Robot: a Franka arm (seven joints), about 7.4 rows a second.
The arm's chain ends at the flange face. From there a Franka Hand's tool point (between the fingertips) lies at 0.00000 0.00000 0.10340 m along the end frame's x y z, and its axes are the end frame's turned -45 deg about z.
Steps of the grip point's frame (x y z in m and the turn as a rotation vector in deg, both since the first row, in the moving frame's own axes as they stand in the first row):
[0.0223 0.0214 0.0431 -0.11 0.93 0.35]
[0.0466 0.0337 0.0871 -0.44 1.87 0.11]
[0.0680 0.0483 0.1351 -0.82 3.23 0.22]
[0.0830 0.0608 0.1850 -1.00 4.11 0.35]
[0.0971 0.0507 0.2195 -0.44 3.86 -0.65]
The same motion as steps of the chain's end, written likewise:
[0.0296 0.0004 0.0431 0.58 0.74 0.35]
[0.0538 -0.0073 0.0872 1.01 1.63 0.11]
[0.0771 -0.0109 0.1353 1.70 2.86 0.22]
[0.0952 -0.0118 0.1853 2.20 3.61 0.35]
[0.0991 -0.0284 0.2197 2.42 3.04 -0.65]

